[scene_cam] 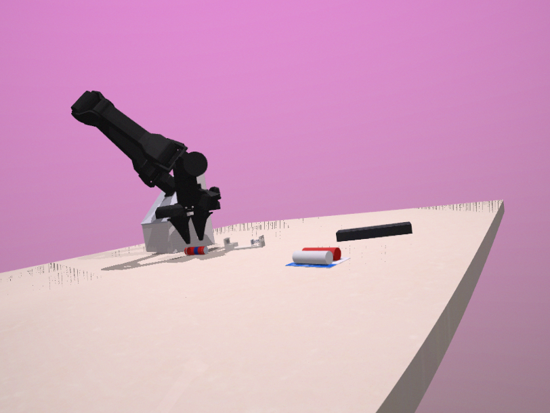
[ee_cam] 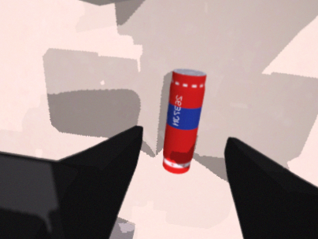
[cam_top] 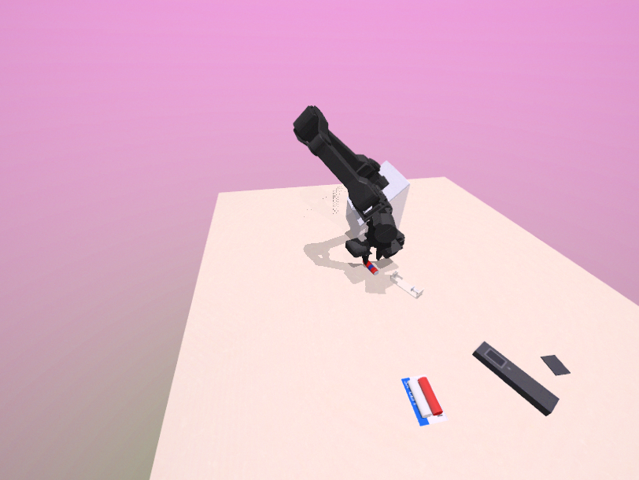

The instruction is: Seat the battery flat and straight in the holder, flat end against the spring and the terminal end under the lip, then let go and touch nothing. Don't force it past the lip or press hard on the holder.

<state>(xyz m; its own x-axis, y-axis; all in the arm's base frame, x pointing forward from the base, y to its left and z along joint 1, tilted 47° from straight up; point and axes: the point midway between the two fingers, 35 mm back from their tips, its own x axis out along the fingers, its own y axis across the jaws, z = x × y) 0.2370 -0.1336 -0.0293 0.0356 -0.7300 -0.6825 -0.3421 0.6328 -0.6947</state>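
My gripper tip is now 20 mm above the battery. Also, from my gripper tip: small dark plate 360 mm to the left, 360 mm ahead, 30 mm below; then blister card 400 mm ahead, 20 mm below, 10 mm to the left; then long dark bar 370 mm ahead, 230 mm to the left, 20 mm below.
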